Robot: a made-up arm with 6 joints.
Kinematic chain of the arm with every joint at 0, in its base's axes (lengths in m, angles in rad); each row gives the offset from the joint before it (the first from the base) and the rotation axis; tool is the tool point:
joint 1: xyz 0 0 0.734 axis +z
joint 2: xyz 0.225 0 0 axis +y
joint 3: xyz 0 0 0.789 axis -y
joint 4: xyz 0 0 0.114 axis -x
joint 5: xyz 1.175 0 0 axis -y
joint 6: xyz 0.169 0 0 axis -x
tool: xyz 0 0 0
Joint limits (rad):
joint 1: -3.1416..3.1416
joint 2: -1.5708..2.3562
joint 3: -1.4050..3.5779
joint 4: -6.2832..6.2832
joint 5: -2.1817..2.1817
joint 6: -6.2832..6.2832
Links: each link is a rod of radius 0.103 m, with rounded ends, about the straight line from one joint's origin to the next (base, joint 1, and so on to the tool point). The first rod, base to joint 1, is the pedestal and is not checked.
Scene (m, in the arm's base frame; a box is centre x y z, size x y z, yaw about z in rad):
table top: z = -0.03
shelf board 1: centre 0.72 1.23 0.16 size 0.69 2 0.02 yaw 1.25
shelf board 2: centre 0.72 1.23 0.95 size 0.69 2 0.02 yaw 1.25
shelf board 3: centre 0.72 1.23 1.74 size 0.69 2 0.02 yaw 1.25
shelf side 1: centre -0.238 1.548 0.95 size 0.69 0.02 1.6 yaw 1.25
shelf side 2: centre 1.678 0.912 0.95 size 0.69 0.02 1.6 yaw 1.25
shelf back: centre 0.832 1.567 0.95 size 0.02 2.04 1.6 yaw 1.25
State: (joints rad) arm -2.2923 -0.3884 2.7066 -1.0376 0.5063 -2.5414
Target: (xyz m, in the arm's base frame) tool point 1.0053 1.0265 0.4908
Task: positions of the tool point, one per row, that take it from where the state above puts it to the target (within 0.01 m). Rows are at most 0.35 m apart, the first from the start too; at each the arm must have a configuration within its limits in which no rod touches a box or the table.
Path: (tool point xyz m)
1: 0.8422 0.9129 1.4046
2: 0.7819 0.7359 1.4048
3: 0.6994 0.5763 1.3705
4: 0.8051 0.5922 1.0801
5: 0.8504 0.5647 0.7809
6: 0.8312 0.5025 0.4907
7: 0.9251 0.6662 0.5008
8: 0.9838 0.8434 0.5003
9: 1.0053 1.0264 0.4908

